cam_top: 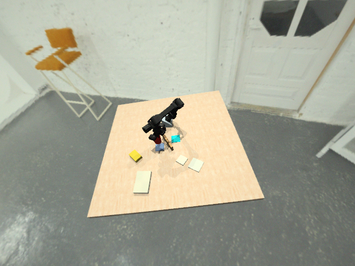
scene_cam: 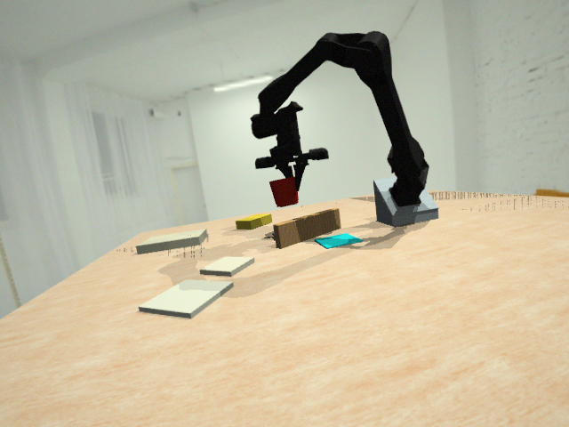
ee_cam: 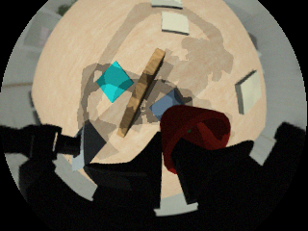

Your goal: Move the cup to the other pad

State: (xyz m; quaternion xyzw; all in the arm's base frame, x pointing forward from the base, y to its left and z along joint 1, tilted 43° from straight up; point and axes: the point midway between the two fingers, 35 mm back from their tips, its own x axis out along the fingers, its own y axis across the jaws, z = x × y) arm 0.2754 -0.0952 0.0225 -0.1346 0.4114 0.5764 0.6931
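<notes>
Now: gripper tip 60 mm past the teal pad, 140 mm to the right of it and 120 mm above it. The rest, counted from my gripper tip: blue pad (30 mm ahead, 10 mm to the right, 120 mm below); red cup (30 mm ahead, 20 mm to the right); wooden bar (10 mm behind, 60 mm to the left, 100 mm below).
</notes>
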